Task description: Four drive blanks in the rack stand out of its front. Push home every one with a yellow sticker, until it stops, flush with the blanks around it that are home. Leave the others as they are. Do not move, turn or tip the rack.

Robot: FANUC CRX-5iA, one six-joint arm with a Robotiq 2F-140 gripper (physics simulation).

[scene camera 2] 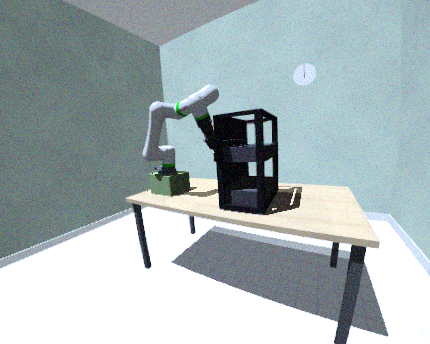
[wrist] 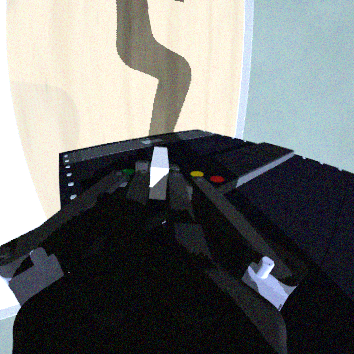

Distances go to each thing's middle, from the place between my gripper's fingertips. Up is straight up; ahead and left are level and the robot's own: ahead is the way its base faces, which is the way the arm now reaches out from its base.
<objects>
The black rack (scene camera 2: 235,185) is 17 cm ahead of my hand, 14 cm to the left of it and 4 cm below it.
</objects>
